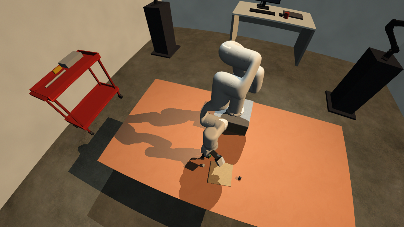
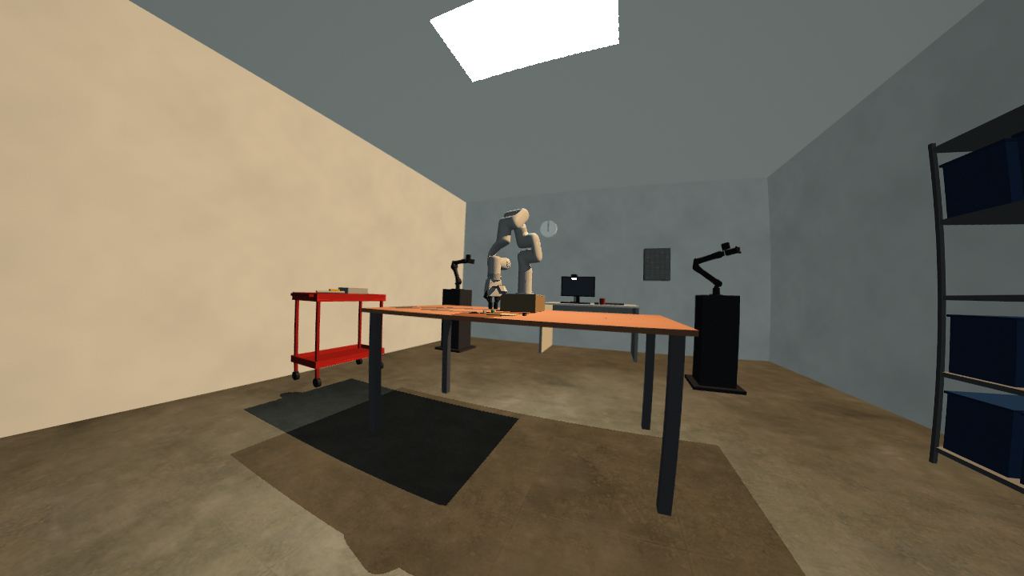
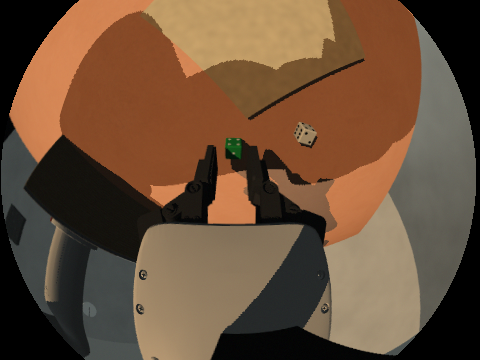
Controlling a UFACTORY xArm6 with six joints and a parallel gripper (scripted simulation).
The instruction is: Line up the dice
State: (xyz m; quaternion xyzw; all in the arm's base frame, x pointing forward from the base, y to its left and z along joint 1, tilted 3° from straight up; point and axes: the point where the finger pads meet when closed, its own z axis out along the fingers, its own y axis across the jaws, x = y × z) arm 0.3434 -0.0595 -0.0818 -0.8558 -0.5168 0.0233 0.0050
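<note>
Right now my hand is 3 cm above the green die. Also, from my hand: black die (7 cm ahead, 22 cm to the left, 3 cm below); then white die (7 cm ahead, 1 cm to the right, 3 cm below); then tan mat (8 cm ahead, 11 cm to the left, 4 cm below).
</note>
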